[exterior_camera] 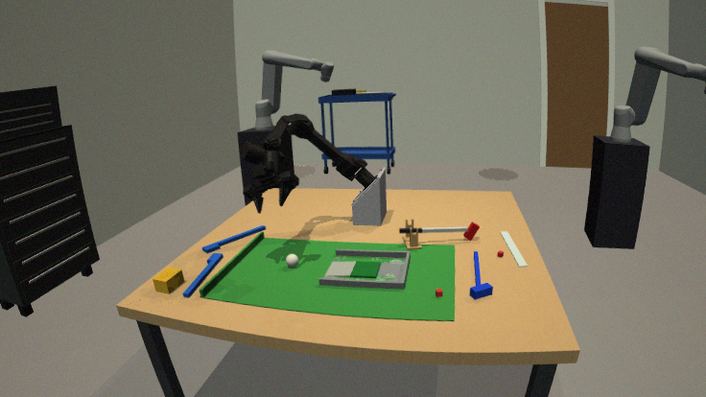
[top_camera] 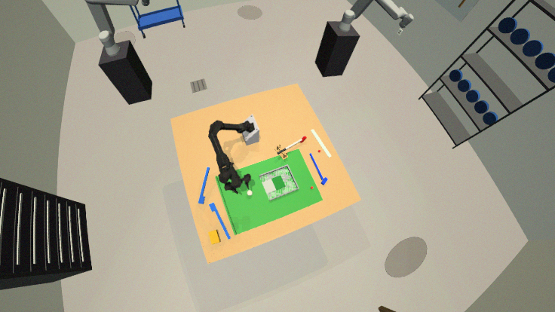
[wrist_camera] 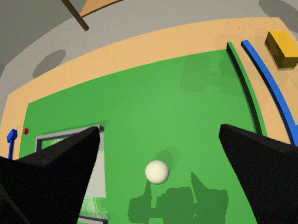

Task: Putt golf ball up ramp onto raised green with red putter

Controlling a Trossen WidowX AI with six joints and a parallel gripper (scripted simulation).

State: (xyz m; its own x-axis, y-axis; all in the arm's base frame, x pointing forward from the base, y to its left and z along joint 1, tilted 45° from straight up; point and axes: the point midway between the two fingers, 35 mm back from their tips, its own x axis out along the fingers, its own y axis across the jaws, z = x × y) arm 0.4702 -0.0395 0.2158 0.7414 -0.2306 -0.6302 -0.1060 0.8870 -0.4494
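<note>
Now: the small wooden stand 30 cm behind my gripper tip, 38 cm to the left of it and 17 cm below it. The rest, counted from my gripper tip: white golf ball: 3 cm behind, 4 cm to the left, 18 cm below; yellow block: 24 cm ahead, 28 cm to the right, 18 cm below; green mat: 2 cm behind, 20 cm to the left, 20 cm below.
</note>
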